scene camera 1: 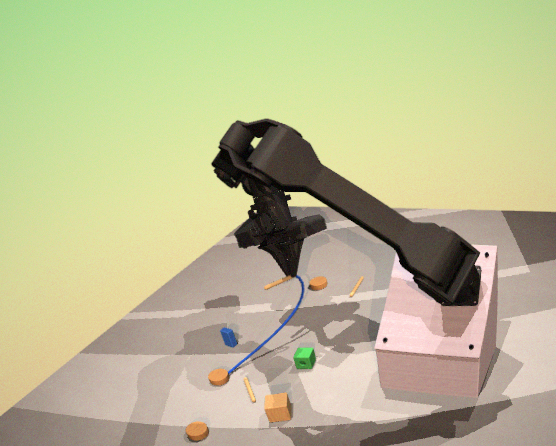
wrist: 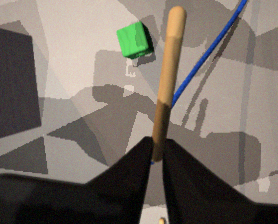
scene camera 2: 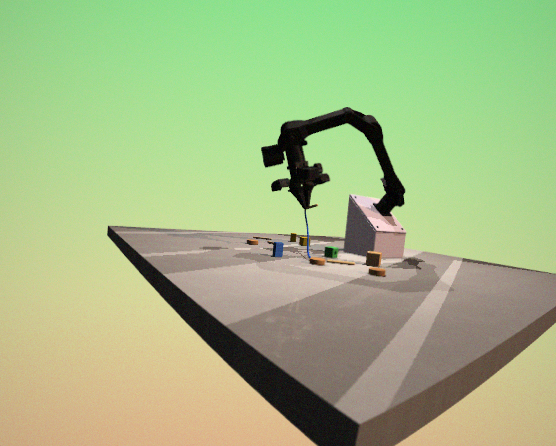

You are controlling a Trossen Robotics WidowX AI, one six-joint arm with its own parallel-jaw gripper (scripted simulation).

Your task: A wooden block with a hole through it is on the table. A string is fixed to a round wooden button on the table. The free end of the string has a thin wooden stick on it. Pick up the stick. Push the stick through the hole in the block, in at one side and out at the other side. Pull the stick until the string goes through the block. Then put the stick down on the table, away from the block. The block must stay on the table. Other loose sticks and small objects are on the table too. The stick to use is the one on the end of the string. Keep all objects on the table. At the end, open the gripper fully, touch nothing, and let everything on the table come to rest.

I see my gripper, a thin wooden stick and a green block.
My gripper also shows in the wrist view and in scene camera 2.
